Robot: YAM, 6 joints.
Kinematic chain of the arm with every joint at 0, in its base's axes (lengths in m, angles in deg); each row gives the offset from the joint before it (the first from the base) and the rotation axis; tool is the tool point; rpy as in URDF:
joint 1: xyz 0 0 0.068 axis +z
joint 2: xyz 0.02 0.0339 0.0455 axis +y
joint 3: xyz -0.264 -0.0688 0 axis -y
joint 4: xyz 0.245 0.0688 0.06 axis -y
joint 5: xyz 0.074 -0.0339 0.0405 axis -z
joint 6: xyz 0.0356 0 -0.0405 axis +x
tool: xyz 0 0 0 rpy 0 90 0
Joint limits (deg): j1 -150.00..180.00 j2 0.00..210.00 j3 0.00..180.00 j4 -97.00..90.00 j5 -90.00..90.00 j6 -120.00..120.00
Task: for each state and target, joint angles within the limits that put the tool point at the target. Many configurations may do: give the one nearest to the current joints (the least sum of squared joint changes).
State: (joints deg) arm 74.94 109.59 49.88 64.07 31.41 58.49
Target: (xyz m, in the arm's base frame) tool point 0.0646 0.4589 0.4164
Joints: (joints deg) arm 83.86 115.13 99.74 57.39 25.21 58.49
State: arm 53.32 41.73 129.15 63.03 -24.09 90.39
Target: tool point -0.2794 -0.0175 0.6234
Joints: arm 6.94 47.82 132.96 56.81 -27.45 90.39
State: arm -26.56 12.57 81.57 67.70 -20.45 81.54
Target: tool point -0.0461 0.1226 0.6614
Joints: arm -63.29 51.14 113.73 51.84 -23.01 81.54
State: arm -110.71 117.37 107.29 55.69 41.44 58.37
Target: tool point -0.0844 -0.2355 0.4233
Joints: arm -103.41 70.39 54.32 63.62 50.56 58.37
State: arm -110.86 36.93 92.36 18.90 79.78 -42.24
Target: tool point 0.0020 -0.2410 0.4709
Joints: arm -81.25 68.56 74.16 14.40 77.06 -42.24
